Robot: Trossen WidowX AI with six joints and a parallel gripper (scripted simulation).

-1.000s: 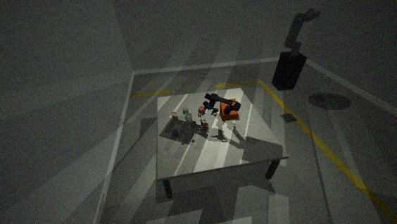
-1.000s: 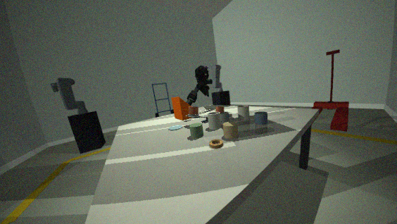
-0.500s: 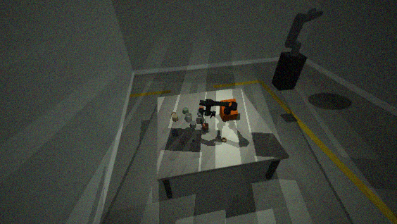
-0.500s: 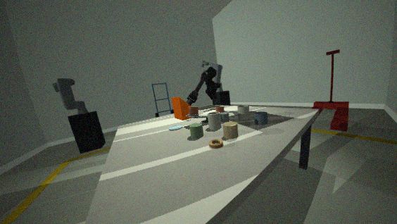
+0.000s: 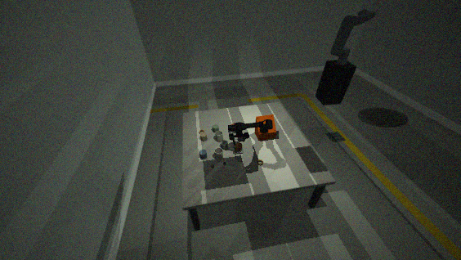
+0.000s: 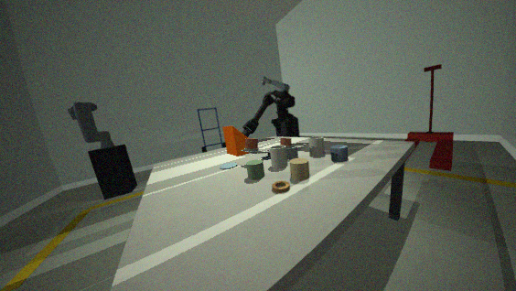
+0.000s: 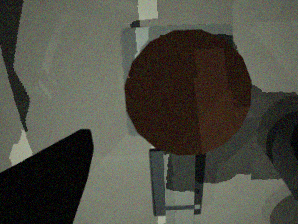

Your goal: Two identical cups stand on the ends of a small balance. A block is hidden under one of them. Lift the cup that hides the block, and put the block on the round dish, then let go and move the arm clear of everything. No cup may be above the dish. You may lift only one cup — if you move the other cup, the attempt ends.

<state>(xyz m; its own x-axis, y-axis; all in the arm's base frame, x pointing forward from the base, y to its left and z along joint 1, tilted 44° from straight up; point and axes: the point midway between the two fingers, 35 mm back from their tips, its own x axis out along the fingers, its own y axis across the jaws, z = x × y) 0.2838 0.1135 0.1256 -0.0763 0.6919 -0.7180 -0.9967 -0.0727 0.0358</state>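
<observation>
Now: gripper tip 6 cm above the red-brown cup and 2 cm to the right of it. Also, from my gripper tip: pale-blue round dish (39 cm to the right, 12 cm below, 5 cm behind); grey-teal block (8 cm below); balance (14 cm to the right, 9 cm below, 1 cm ahead).
</observation>
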